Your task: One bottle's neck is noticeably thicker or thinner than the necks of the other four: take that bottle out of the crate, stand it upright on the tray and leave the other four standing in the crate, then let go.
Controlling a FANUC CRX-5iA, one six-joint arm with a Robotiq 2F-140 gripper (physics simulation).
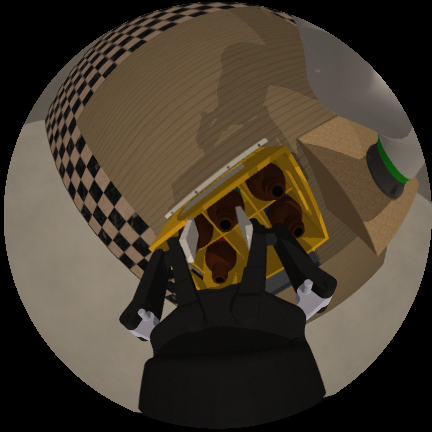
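Where they show: gripper, fingertip midpoint: (215,220); arm's base, link origin: (385,170).
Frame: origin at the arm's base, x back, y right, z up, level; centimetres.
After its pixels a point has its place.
The yellow crate (314,222) @(x -27.3, y -0.1, z -2.1 cm) stands below the gripper with five brown bottles in its compartments. One bottle (266,179) @(x -32.5, y 12.3, z -1.8 cm) is in the upper corner, one (285,211) @(x -31.8, y 4.5, z -3.7 cm) at the right, one (225,207) @(x -40.6, y 11.5, z -2.4 cm) in the middle of the upper row, and one (221,255) @(x -47.4, y 2.2, z -4.1 cm) is in the lower row. Another bottle (204,234) @(x -47.2, y 8.4, z -3.9 cm) is largely hidden behind the left finger. I cannot tell which neck differs. My gripper (215,220) @(x -42.1, y 11.7, z 1.2 cm) is open about halfway, over the crate, with nothing between its fingers. A dark grey surface (281,283) @(x -41.3, y -30.8, z -15.4 cm) shows beyond the crate's lower edge, mostly hidden; I cannot tell whether it is the tray.
A light grey strip (206,185) @(x -43.6, y 14.9, z -12.9 cm) runs along the crate's upper left side. A brown block (345,185) @(x -16.3, y 2.3, z -3.2 cm) stands to the right, beside the robot's grey arm (350,75) @(x -16.2, y 22.0, z 9.9 cm). The wooden table top (150,100) @(x -43.1, y 43.3, z -15.9 cm) has a checkered border (95,185) at the left.
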